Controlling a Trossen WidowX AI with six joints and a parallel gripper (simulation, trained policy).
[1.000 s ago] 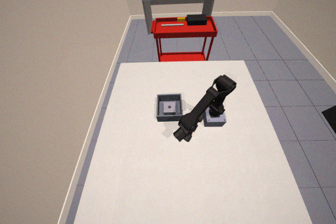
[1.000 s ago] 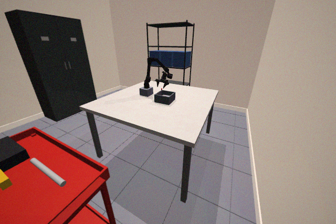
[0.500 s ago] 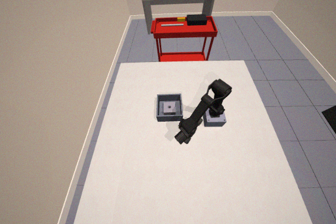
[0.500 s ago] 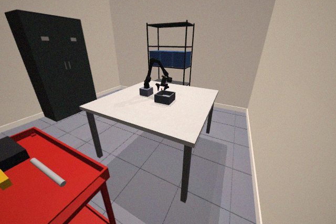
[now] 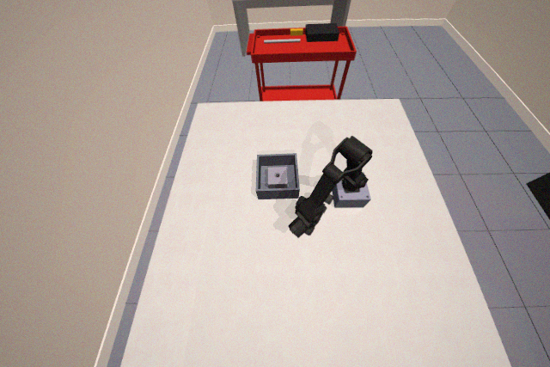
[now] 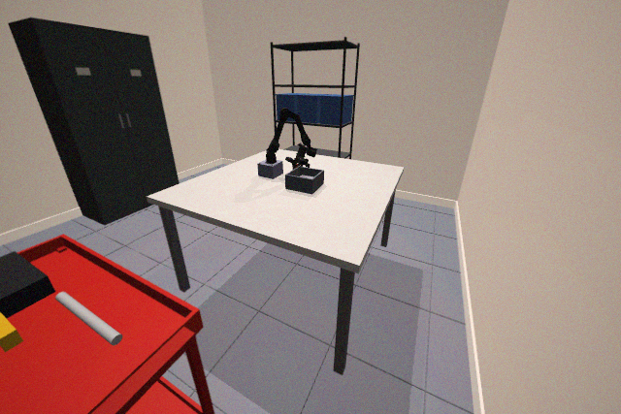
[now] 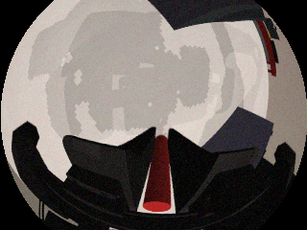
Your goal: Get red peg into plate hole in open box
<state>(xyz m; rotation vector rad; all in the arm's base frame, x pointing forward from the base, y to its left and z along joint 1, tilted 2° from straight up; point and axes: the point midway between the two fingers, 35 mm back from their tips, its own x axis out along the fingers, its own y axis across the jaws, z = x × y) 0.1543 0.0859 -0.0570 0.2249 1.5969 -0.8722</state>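
Right now my gripper tip is 3 cm below the red peg and 2 cm to the right of it. Round my gripper tip: plate 17 cm to the right, 17 cm ahead, 4 cm above; grey box 17 cm to the right, 17 cm ahead, 2 cm above.
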